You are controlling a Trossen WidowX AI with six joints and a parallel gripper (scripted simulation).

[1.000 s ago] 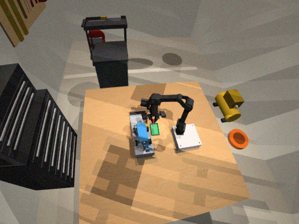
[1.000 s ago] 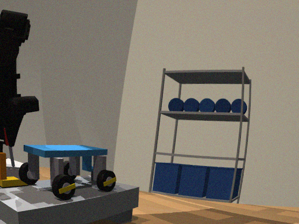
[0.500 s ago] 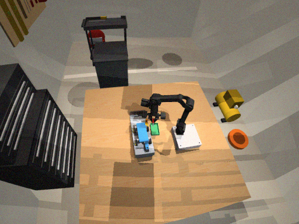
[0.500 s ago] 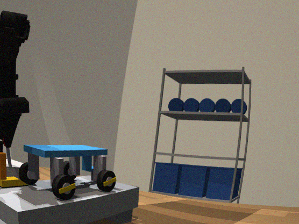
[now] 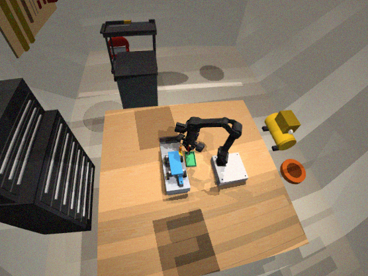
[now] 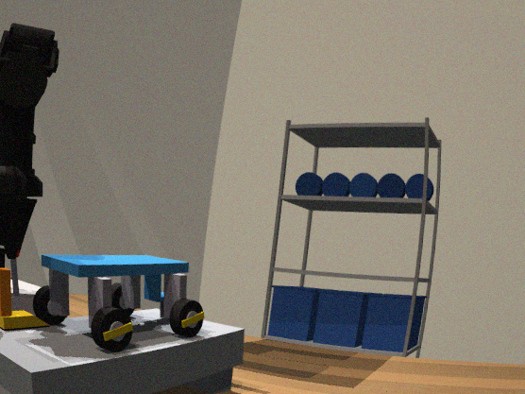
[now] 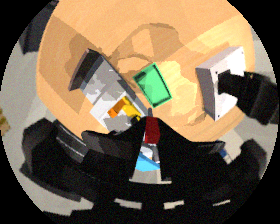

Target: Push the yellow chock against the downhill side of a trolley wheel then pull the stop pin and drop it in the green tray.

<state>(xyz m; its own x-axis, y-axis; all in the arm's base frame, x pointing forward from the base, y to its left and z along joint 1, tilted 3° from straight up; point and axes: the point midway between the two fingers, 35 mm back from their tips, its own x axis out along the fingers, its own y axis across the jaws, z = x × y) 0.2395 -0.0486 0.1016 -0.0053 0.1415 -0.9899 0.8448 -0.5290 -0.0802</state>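
Right now the red-headed stop pin is right at my gripper tip. From my gripper tip the other things lie so: green tray: 30 mm behind, 10 mm to the right, 140 mm below; then blue-topped trolley: 90 mm ahead, 110 mm to the left, 20 mm below; then yellow chock: 50 mm ahead, 10 mm to the right, 50 mm below.
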